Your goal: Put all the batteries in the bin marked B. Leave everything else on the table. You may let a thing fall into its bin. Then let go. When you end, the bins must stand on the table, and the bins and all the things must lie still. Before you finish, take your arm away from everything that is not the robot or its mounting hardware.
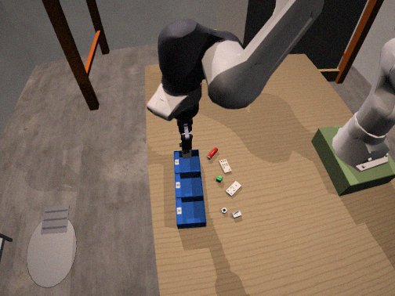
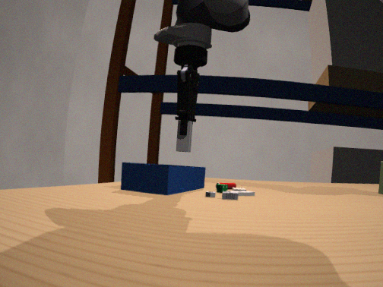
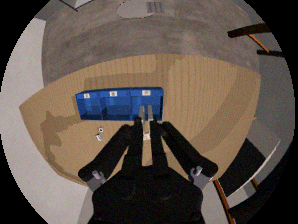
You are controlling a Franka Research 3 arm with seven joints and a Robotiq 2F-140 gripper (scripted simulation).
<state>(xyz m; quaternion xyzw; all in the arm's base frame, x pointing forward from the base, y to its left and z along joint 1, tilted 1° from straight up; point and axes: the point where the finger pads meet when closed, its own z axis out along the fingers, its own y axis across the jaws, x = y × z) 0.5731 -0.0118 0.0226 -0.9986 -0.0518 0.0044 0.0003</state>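
The blue bin is 8 cm to the left of my hand and 9 cm below it. The rest, counted from my hand: grey ring: 11 cm behind, 16 cm to the left, 11 cm below; then red battery: 9 cm behind, 5 cm to the right, 10 cm below; then green cube: 10 cm behind, 5 cm to the left, 10 cm below.
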